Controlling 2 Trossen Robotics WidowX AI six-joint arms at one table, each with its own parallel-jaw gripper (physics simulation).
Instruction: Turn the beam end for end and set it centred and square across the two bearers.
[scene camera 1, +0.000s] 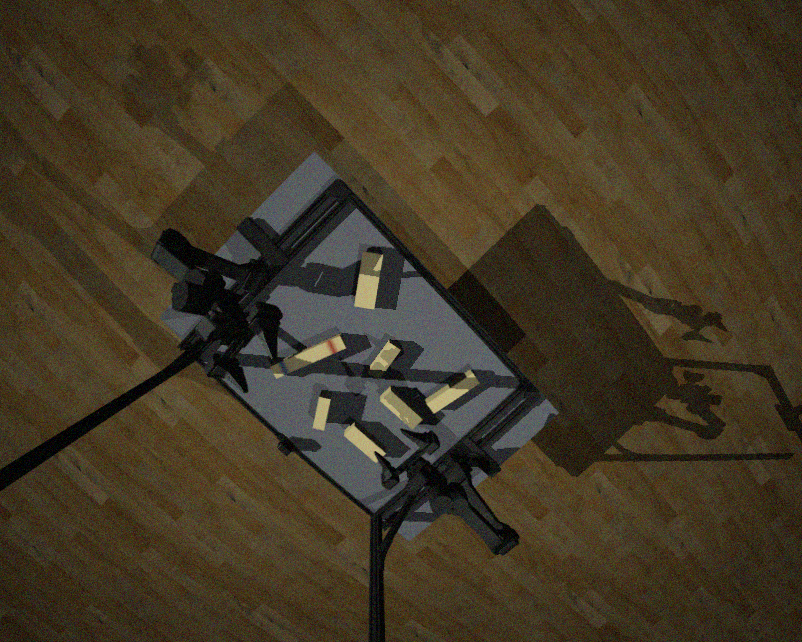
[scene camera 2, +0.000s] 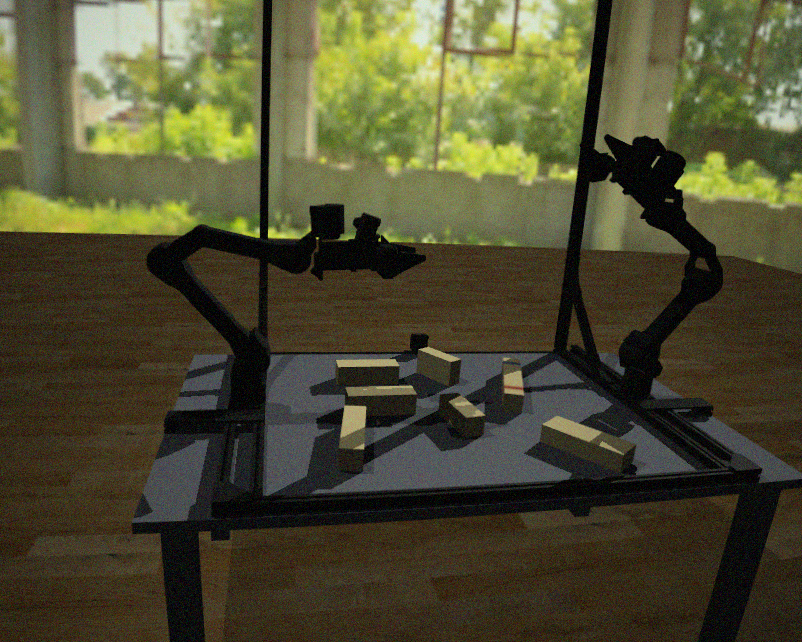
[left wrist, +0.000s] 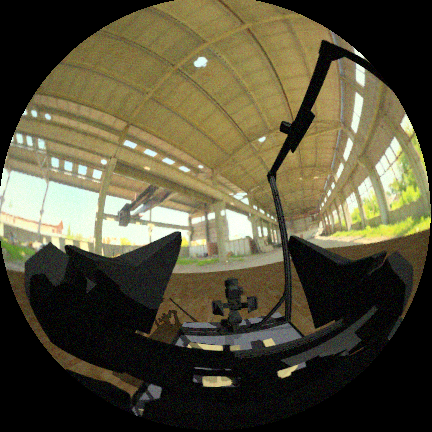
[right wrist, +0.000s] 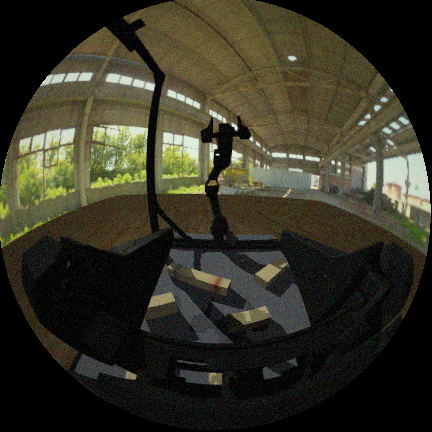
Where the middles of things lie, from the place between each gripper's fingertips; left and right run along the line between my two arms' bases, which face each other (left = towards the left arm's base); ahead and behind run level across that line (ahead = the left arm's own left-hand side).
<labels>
I see the beam (scene camera 1: 336, 343) 9 cm behind my left hand, 8 cm to the right of it and 58 cm below it.
Now: the beam 8 cm behind my right hand, 27 cm to the left of it and 32 cm below it.
</labels>
